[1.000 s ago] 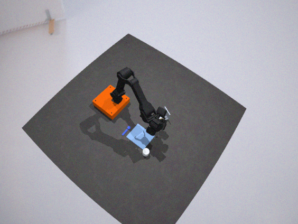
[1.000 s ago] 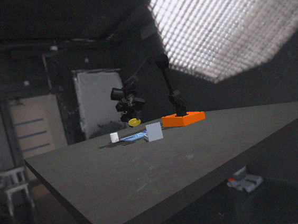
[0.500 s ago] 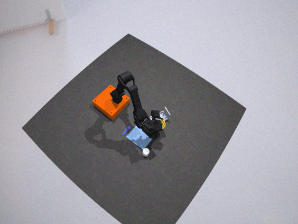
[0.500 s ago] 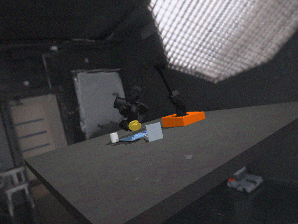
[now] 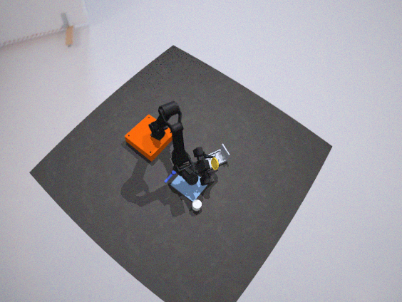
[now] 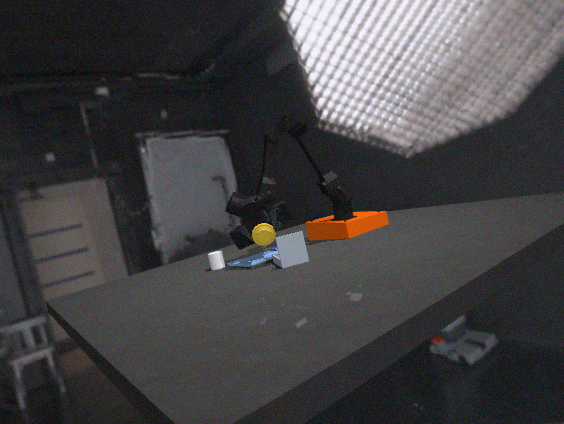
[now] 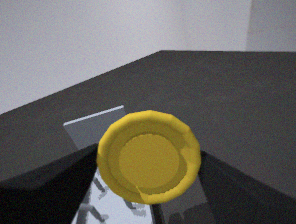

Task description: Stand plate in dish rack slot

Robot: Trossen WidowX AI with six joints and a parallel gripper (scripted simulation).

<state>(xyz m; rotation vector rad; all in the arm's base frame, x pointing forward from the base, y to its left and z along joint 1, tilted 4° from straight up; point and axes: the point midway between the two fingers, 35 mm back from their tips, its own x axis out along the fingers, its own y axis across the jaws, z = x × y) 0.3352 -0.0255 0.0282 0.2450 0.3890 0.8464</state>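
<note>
Now: gripper tip 30 mm past the grey dish rack, 50 mm to the right of it and 60 mm above it. The rest, counted from my gripper tip: white cup 20 mm ahead, 230 mm to the right, 60 mm below; then plate right at my gripper tip; then blue spoon 180 mm behind, 150 mm to the right, 80 mm below.
</note>
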